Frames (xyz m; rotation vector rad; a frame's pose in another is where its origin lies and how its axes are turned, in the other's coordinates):
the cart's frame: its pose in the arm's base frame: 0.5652 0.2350 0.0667 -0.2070 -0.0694 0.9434
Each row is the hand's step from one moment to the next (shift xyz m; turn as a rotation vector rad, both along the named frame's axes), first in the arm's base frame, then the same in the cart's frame.
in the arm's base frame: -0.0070 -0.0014 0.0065 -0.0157 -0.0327 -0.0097
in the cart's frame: -0.0054 0.0034 0.0072 -0.0354 -0.0041 -0.0119
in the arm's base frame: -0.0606 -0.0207 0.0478 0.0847 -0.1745 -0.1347
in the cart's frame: -0.0538 0.0266 0.0528 -0.0874 -0.1389 -0.1698
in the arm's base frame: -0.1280 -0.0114 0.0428 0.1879 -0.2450 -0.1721
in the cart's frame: -0.0856 0.0866 0.0593 -0.0827 -0.2534 -0.2321
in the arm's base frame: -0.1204 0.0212 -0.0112 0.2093 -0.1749 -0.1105
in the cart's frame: -0.0531 0.1102 0.0101 -0.0154 -0.2433 -0.1648
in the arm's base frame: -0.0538 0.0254 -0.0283 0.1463 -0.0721 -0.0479
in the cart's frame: -0.0101 0.0631 -0.0159 0.0289 -0.1476 -0.0792
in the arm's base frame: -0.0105 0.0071 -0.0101 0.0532 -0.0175 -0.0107
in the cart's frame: -0.0001 0.0145 -0.0073 0.0174 -0.0501 -0.0210
